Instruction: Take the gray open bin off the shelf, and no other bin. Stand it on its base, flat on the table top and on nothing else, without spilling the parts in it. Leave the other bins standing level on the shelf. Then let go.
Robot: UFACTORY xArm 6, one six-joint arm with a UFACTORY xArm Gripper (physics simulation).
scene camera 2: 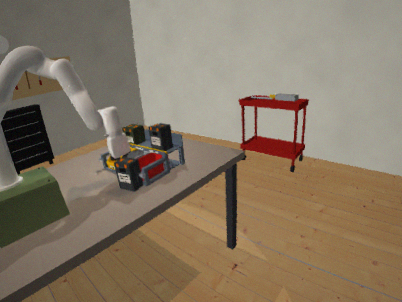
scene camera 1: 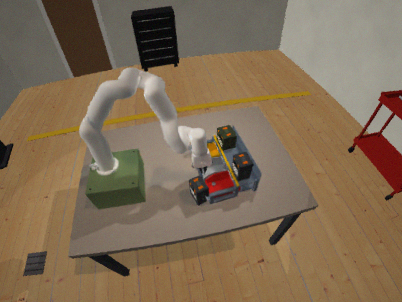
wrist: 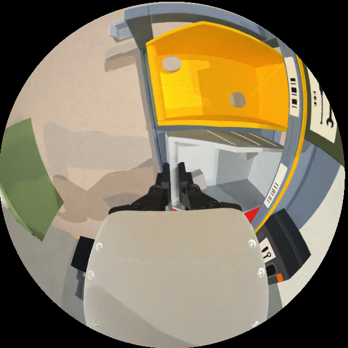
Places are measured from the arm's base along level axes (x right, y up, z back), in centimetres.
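Where they show: gripper, fingertip midpoint: [scene camera 1: 203, 171]; arm's base, link origin: [scene camera 2: 7, 184] [scene camera 1: 107, 166].
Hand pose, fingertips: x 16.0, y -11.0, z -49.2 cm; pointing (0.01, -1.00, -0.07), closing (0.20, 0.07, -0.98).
Each offset is from my fingertips to the top centre of the thing. "pt": to the spot under its first point. Level surfaces: height alone.
My gripper [scene camera 1: 202, 170] [wrist: 173, 172] is shut on the front wall of the gray open bin [wrist: 225, 167], one finger on each side of the wall. The gray bin is in the shelf's front row, between the yellow bin {dz -8.8, dx -10.1, dy +3.7 cm} [scene camera 1: 213, 149] [wrist: 215, 75] and the red bin {dz -6.0, dx +12.2, dy +3.7 cm} [scene camera 1: 218, 181] [scene camera 2: 151, 162]. I cannot tell whether its base touches the shelf. The yellow bin holds two round discs. The red bin is mostly hidden by my gripper body in the wrist view. The blue-gray shelf {pt dz -22.2, dx +19.1, dy +5.9 cm} [scene camera 1: 256, 176] [wrist: 146, 100] stands on the table {dy -4.4 cm} [scene camera 1: 165, 225].
A black box {dz +7.7, dx +12.1, dy +8.8 cm} [scene camera 1: 198, 190] [scene camera 2: 127, 175] stands on the table beside the red bin. Another black box {dz -15.5, dx +13.8, dy +18.0 cm} [scene camera 1: 243, 167] [scene camera 2: 160, 136] and a dark green box {dz -18.7, dx -9.0, dy +15.5 cm} [scene camera 1: 226, 137] are on the shelf's raised rear part. The green robot base [scene camera 1: 117, 180] [wrist: 30, 180] is on the left.
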